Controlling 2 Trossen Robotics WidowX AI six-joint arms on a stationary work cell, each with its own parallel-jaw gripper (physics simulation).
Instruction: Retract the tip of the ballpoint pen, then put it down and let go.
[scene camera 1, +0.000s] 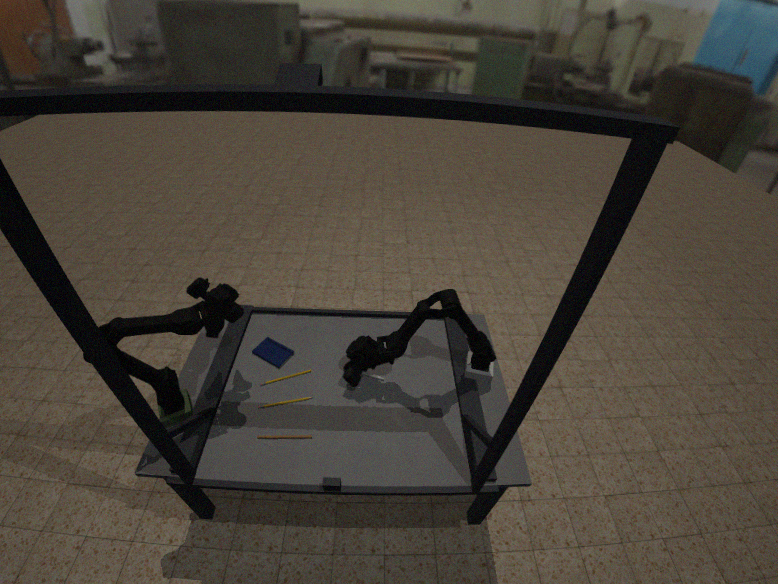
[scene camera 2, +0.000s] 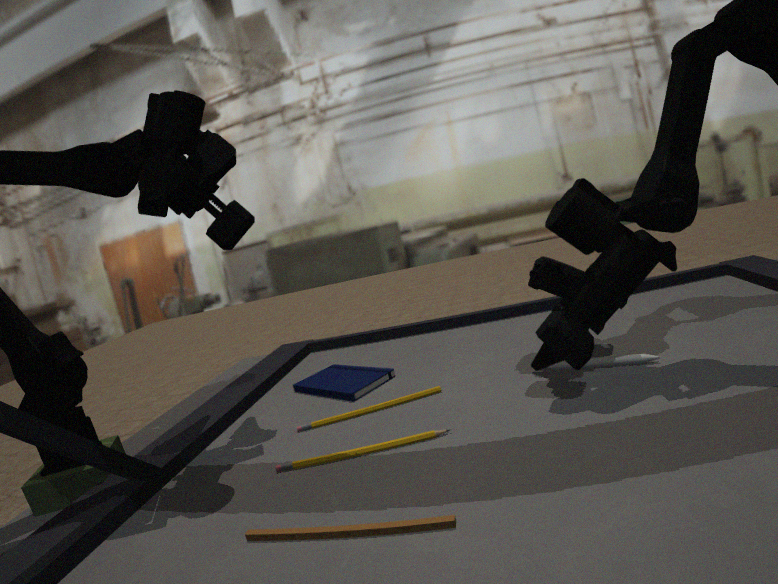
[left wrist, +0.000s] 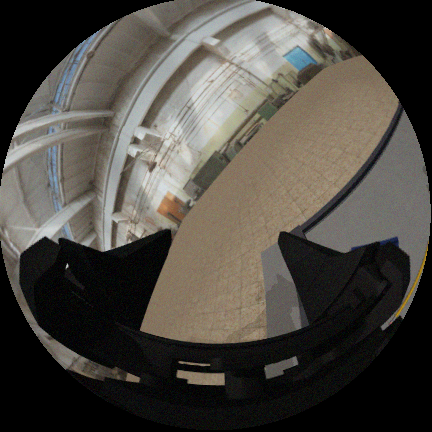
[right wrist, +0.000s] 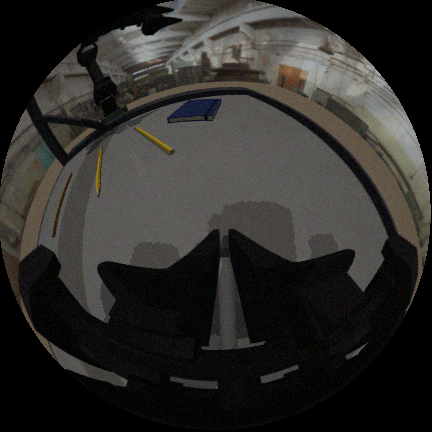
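Where they show: left gripper, fingertip midpoint: (scene camera 2: 211, 202) (left wrist: 226, 236); right gripper, fingertip midpoint: (scene camera 1: 344, 367) (scene camera 2: 534, 366) (right wrist: 223, 234); left arm's base, origin of the base link: (scene camera 1: 173, 404) (right wrist: 111, 111); right arm's base, origin of the base link: (scene camera 1: 480, 363).
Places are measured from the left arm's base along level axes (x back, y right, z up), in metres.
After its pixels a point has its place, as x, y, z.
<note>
The ballpoint pen (scene camera 1: 375, 377) {-0.670, 0.199, -0.031} (scene camera 2: 628, 360) {-0.667, 0.195, -0.033} (right wrist: 227, 305) {-0.626, 0.139, -0.028} is light grey and lies low at the table surface, its pointed end toward the right in scene camera 2. My right gripper (scene camera 2: 558, 367) (right wrist: 223, 234) {-0.593, 0.100, -0.035} is shut on the pen's dark-capped end, low over the table; in the right wrist view that end sits between the fingertips and the barrel runs back under the gripper. Whether the pen's writing tip is out is too small to tell. My left gripper (left wrist: 226, 236) {-0.259, -0.178, 0.282} is open and empty, raised beyond the table's left side, far from the pen.
A blue notebook (scene camera 1: 272, 352) {-0.377, -0.091, -0.028} (scene camera 2: 343, 381) {-0.378, -0.075, -0.028} (right wrist: 195, 110) {-0.407, -0.064, -0.028} lies toward the back left of the table. Two yellow pencils (scene camera 1: 285, 377) {-0.381, 0.041, -0.033} (scene camera 1: 285, 402) {-0.344, 0.141, -0.034} and an orange-brown stick (scene camera 1: 284, 436) {-0.295, 0.262, -0.032} (scene camera 2: 351, 529) {-0.301, 0.267, -0.033} lie in front of it. A dark frame (scene camera 1: 590, 270) {-0.716, 0.702, 0.786} stands around the table.
</note>
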